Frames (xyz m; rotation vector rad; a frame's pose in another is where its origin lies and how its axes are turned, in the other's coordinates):
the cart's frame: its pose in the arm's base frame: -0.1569 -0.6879 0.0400 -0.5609 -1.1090 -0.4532
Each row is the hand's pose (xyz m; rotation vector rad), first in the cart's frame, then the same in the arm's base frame.
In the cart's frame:
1: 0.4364 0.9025 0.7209 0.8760 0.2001 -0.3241
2: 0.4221 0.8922 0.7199 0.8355 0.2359 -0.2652
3: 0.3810 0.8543 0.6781 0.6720 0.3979 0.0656
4: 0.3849 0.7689 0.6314 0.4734 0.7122 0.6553
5: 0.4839 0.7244 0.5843 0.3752 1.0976 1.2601
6: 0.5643 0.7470 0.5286 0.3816 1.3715 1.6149
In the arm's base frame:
1: 0.0444 0.4369 0.5079 0.4288 -1.0845 -0.2505
2: 0.0334 0.4292 0.4964 0.3677 -1.0361 -0.2364
3: 0.0244 0.3762 0.4519 0.0864 -0.7878 -0.1050
4: 0.0075 0.2804 0.4565 -0.2721 -0.2834 0.1882
5: 0.0516 0.2100 0.5407 -0.4601 0.3170 0.5329
6: 0.1350 0.1874 0.5919 -0.4698 0.7124 0.7508

